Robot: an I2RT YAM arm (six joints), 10 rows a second.
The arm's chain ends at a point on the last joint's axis. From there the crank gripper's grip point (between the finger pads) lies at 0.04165 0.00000 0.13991 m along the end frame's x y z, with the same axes.
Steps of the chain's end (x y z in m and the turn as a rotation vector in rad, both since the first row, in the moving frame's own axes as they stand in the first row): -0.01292, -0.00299, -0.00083, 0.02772, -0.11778, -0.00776; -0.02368, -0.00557, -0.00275, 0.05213, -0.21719, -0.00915; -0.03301, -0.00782, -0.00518, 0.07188, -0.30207, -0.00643; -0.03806, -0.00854, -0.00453, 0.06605, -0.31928, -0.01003; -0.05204, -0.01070, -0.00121, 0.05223, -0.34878, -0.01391
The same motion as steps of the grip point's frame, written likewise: -0.02966, -0.00719, 0.00304, 0.02772, -0.11778, -0.00776; -0.05483, -0.01328, 0.00274, 0.05213, -0.21719, -0.00915; -0.07651, -0.01829, 0.00050, 0.07188, -0.30207, -0.00643; -0.08409, -0.01824, 0.00115, 0.06605, -0.31928, -0.01003; -0.10239, -0.01846, 0.00439, 0.05223, -0.34878, -0.01391
